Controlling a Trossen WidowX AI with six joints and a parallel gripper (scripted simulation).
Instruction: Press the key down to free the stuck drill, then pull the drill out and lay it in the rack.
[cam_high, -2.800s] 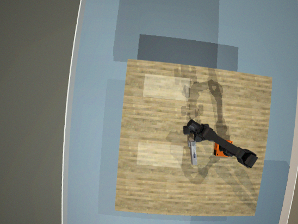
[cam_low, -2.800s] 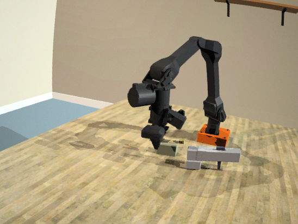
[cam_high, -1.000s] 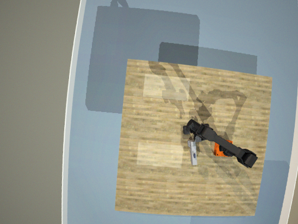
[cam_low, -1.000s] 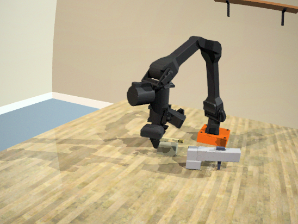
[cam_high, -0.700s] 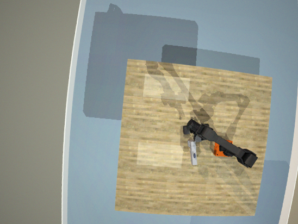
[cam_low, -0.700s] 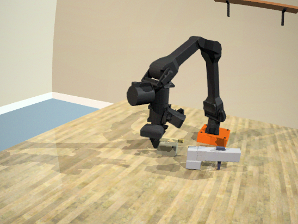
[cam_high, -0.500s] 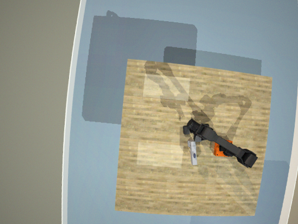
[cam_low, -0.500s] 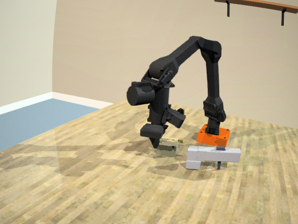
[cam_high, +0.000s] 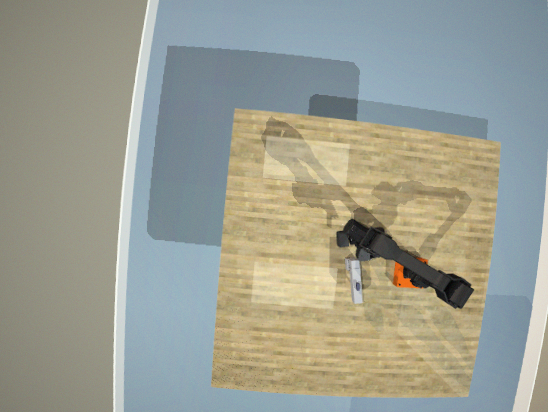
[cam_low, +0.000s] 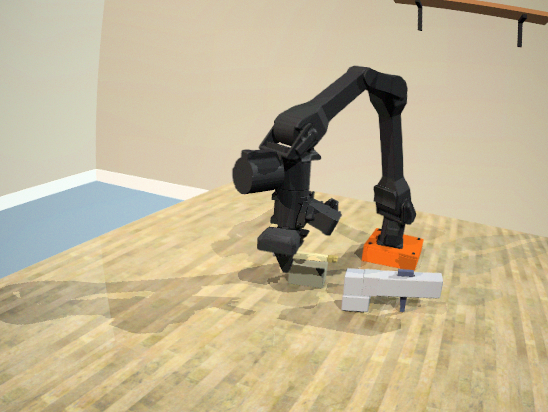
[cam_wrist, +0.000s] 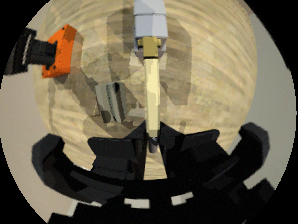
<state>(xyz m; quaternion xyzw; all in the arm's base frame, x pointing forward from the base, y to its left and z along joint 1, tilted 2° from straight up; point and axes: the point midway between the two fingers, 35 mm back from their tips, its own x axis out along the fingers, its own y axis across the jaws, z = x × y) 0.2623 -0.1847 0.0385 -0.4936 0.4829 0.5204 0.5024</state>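
My gripper tip is now 4 cm to the right of the drill and 3 cm below it. Also, from my gripper tip: housing (20 cm to the left); then grey slatted rack (7 cm behind, 3 cm to the left, 3 cm below); then thin dark blue key (22 cm to the left).
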